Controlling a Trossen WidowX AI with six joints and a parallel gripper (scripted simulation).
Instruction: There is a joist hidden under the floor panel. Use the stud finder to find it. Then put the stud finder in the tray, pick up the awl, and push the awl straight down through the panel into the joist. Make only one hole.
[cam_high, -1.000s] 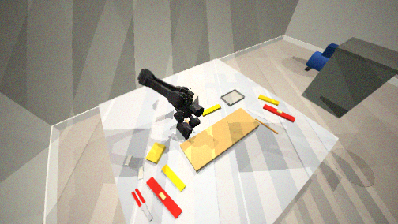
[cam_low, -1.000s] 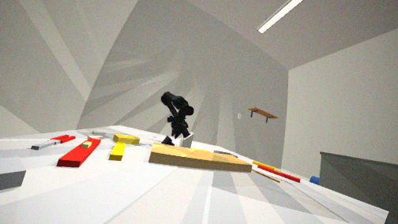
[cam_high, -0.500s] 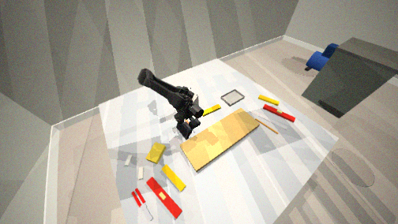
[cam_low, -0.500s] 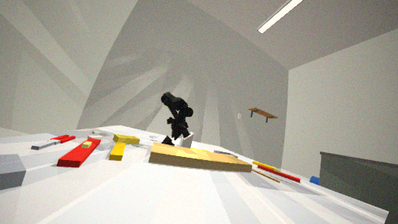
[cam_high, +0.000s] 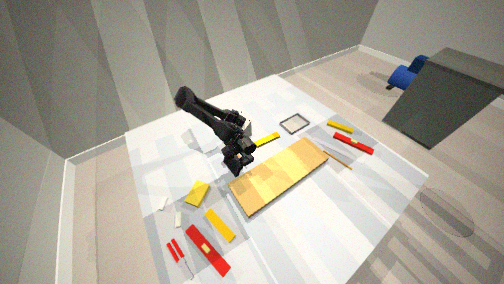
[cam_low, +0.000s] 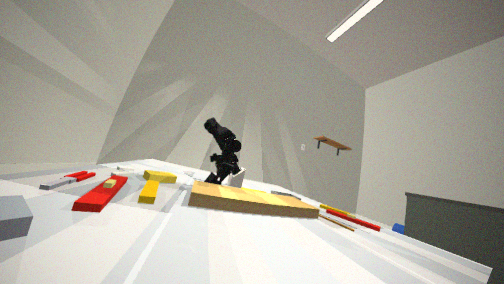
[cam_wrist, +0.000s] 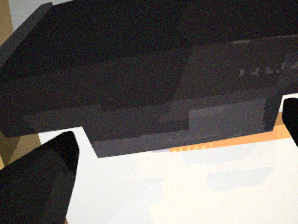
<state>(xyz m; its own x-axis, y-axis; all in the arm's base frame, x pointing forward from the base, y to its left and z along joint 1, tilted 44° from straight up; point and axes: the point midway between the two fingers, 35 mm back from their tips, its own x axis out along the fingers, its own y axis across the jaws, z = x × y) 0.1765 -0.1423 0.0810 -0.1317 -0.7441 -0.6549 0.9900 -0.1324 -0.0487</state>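
Now: the stud finder 20 mm behind my gripper tip, 10 mm to the right of it and 20 mm below it. From my gripper tip the other things lie so: awl 20 mm to the left, 30 mm below; then orange pencil 340 mm ahead, 420 mm to the left, 40 mm below; then grey-framed tray 460 mm to the left, 30 mm below.
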